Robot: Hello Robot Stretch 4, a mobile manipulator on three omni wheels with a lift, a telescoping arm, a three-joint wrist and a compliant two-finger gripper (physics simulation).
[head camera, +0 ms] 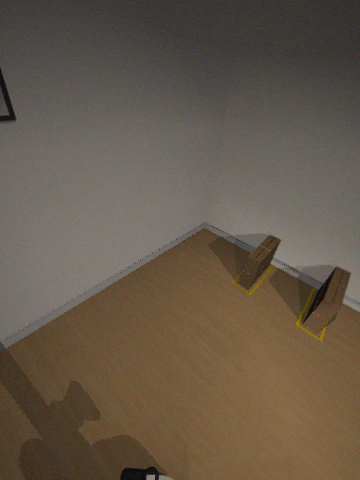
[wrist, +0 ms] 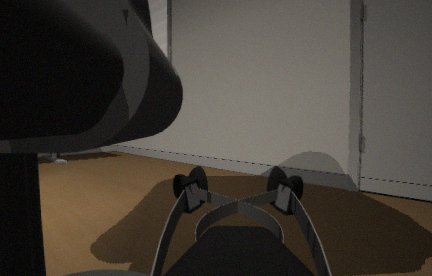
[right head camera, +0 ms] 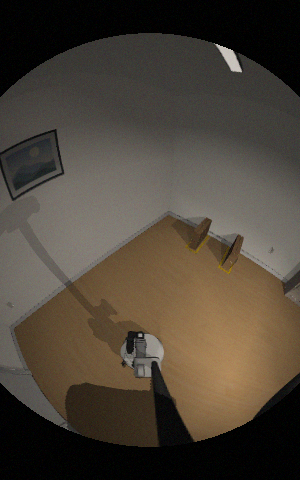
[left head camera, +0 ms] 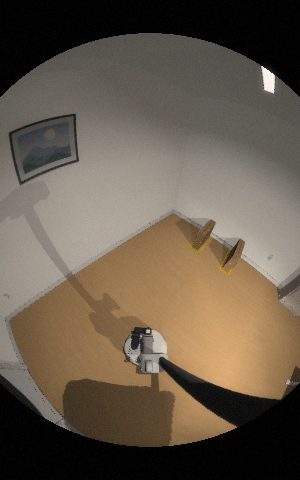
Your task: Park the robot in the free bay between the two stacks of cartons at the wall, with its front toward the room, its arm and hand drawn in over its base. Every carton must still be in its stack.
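Two stacks of brown cartons stand on yellow-marked floor at the wall right of the room corner. The left stack [head camera: 259, 262] [left head camera: 203, 236] [right head camera: 200, 235] and the right stack [head camera: 327, 302] [left head camera: 233, 256] [right head camera: 232, 254] are upright, with a floor gap between them. The robot's round base [left head camera: 159, 345] [right head camera: 156, 346] is well out in the room, away from both stacks. The arm and wrist are drawn in over the base. My gripper [wrist: 237, 181] is open, with nothing between its two fingertips; a wall with a door frame lies beyond it.
A framed picture [left head camera: 47, 147] [right head camera: 32, 164] hangs on the left wall. A grey cabinet-like thing [left head camera: 291, 300] [right head camera: 294, 292] shows partly at the right edge, along the wall past the cartons. A pale wall and baseboard are at lower left. Shadows fall across the floor around the base.
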